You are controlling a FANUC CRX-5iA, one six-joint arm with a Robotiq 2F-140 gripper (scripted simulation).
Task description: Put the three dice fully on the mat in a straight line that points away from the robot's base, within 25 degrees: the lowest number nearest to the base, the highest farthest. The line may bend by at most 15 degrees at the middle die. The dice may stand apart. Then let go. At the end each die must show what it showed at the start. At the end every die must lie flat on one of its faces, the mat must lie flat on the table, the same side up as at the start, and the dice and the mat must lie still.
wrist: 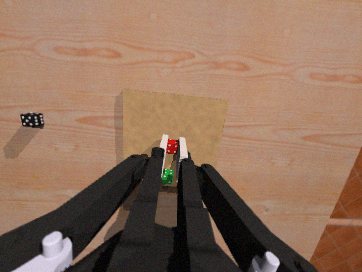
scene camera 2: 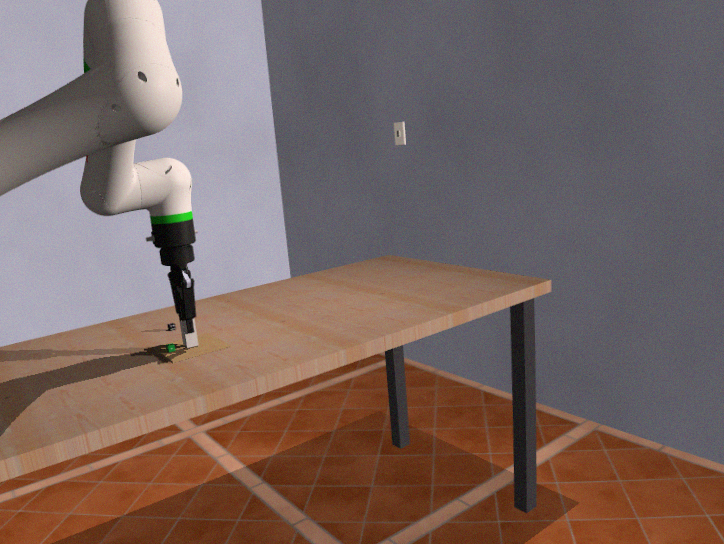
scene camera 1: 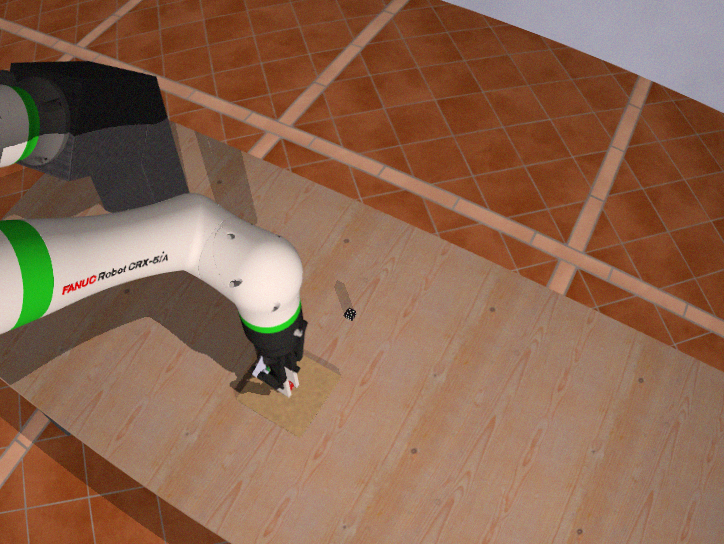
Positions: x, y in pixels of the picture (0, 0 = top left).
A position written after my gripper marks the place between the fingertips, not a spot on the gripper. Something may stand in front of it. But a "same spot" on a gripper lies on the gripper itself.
my gripper: wrist; scene camera 2 190, 345; scene camera 1
tan mat: wrist; scene camera 2 208, 343; scene camera 1
same spot on tan mat: (wrist: 147, 116) = (scene camera 1: 316, 381)
same spot on my gripper: (wrist: 65, 232) = (scene camera 1: 301, 332)
